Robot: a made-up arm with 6 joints. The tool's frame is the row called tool.
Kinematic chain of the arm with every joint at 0, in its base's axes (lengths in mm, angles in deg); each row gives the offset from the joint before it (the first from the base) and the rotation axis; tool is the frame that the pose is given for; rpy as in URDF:
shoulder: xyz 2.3 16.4 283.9 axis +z
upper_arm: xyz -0.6 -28.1 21.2 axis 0 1 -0.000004
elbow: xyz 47.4 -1.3 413.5 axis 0 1 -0.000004
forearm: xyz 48.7 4.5 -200.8 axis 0 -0.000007 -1
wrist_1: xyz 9.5 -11.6 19.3 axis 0 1 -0.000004
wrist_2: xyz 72 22.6 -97.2 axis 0 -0.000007 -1
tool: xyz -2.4 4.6 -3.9 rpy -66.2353 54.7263 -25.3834
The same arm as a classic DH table. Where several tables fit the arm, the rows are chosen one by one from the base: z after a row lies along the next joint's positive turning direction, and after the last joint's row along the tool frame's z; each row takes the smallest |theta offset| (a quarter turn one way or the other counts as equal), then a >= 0, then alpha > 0; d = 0 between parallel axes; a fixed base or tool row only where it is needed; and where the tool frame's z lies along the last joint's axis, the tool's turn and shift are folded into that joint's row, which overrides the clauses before.
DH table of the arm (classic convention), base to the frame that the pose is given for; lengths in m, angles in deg. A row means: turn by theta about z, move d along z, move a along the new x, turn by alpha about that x. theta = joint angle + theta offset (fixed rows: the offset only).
base (fixed): a 0.0166  alpha 0  d 0  theta0 82.02
shoulder: a -0.0006  alpha -90  d 0.3051  theta0 -82.02
upper_arm: a 0.4162  alpha 0  d 0  theta0 -83.46
elbow: a 0.0487  alpha -90  d -0.0249  theta0 83.46
forearm: a 0.0095  alpha 90  d 0.1815  theta0 0
wrist_1: a 0.072  alpha -90  d 0.011  theta0 0
wrist_2: a -0.005  alpha 103.46  d 0.1015  theta0 45.16
tool (fixed): a 0  alpha 0  d 0.0016  theta0 57.08

